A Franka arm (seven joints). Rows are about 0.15 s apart.
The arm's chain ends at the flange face. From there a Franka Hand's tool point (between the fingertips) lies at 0.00 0.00 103.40 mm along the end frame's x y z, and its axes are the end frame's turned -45 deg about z.
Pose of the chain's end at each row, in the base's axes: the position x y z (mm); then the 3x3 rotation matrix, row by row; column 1 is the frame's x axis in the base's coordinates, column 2 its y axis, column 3 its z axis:
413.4, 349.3, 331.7; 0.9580, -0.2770, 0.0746; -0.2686, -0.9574, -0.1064; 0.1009, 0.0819, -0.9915
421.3, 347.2, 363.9; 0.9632, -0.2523, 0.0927; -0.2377, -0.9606, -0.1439; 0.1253, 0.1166, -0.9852
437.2, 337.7, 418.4; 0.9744, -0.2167, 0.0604; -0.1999, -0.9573, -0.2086; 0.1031, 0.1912, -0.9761
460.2, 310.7, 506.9; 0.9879, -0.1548, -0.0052; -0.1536, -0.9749, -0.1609; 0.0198, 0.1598, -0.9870
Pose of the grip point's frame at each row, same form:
421.1, 338.3, 229.2; 0.8733, 0.4815, 0.0746; 0.4871, -0.8669, -0.1064; 0.0134, 0.1293, -0.9915
430.9, 332.3, 262.0; 0.8595, 0.5027, 0.0927; 0.5112, -0.8473, -0.1439; 0.0062, 0.1710, -0.9852
443.4, 316.1, 317.5; 0.8422, 0.5358, 0.0604; 0.5356, -0.8183, -0.2086; -0.0623, 0.2081, -0.9761
459.7, 294.1, 404.8; 0.8080, 0.5891, -0.0052; 0.5807, -0.7980, -0.1609; -0.0990, 0.1270, -0.9870

